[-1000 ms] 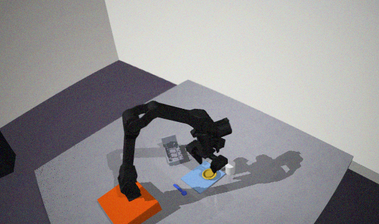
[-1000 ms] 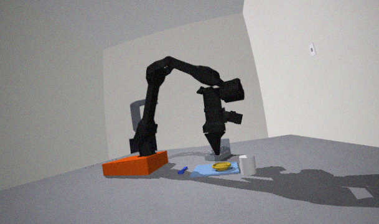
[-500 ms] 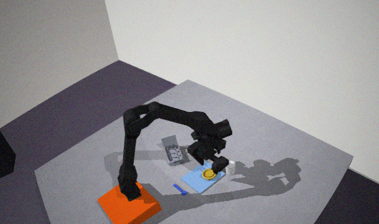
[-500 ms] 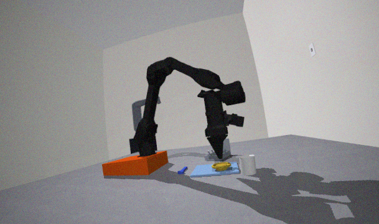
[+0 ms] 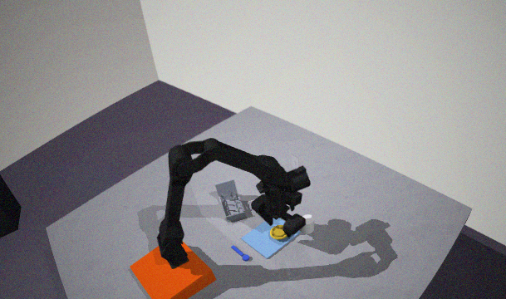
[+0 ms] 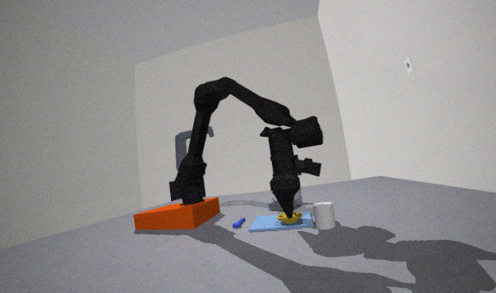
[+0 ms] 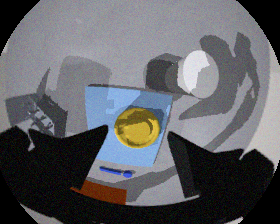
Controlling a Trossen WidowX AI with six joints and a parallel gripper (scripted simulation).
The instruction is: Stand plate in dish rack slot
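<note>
My gripper tip is now 1 cm above the yellow plate. The rest, counted from my gripper tip: light blue mat 3 cm behind, 2 cm to the left, 2 cm below; then white cup 9 cm ahead, 3 cm to the right; then blue spoon 15 cm behind, 2 cm below.
</note>
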